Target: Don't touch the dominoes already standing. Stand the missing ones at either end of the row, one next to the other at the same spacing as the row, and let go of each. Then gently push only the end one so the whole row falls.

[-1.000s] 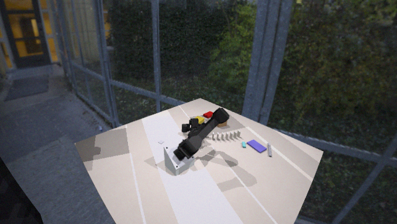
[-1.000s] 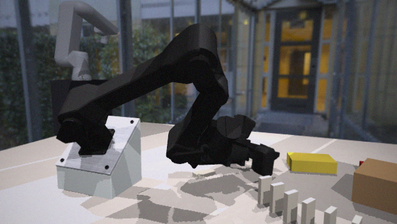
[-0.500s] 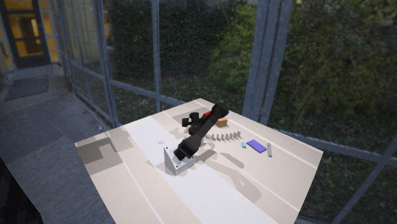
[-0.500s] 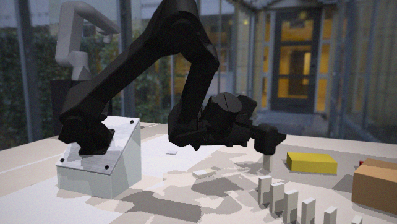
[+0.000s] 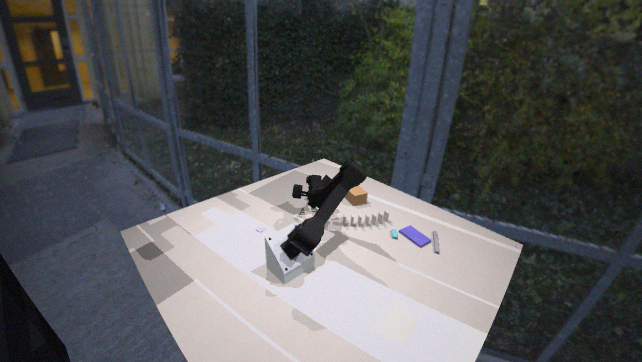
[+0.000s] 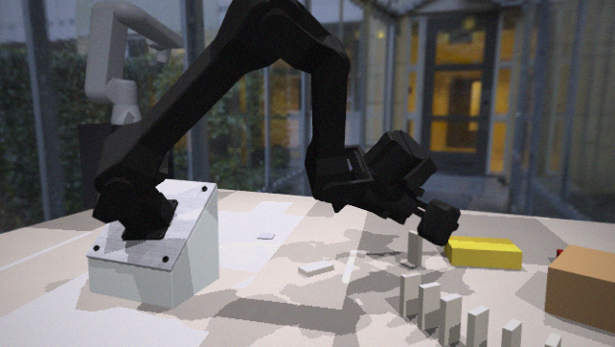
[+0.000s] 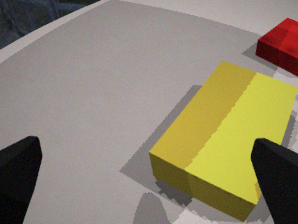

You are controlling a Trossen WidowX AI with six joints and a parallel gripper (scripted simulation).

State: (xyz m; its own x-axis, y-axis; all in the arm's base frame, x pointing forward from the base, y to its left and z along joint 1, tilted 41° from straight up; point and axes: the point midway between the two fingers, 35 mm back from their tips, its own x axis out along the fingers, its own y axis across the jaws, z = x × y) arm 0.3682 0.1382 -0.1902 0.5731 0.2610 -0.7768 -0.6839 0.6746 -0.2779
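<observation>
My gripper tip is now 7 cm short of the yellow block and 5 cm above it. Round my gripper tip: red block 24 cm ahead, 6 cm below; small grey tile 32 cm behind, 7 cm below, 1 cm to the left; brown box 19 cm ahead, 14 cm to the right, 4 cm below.
</observation>
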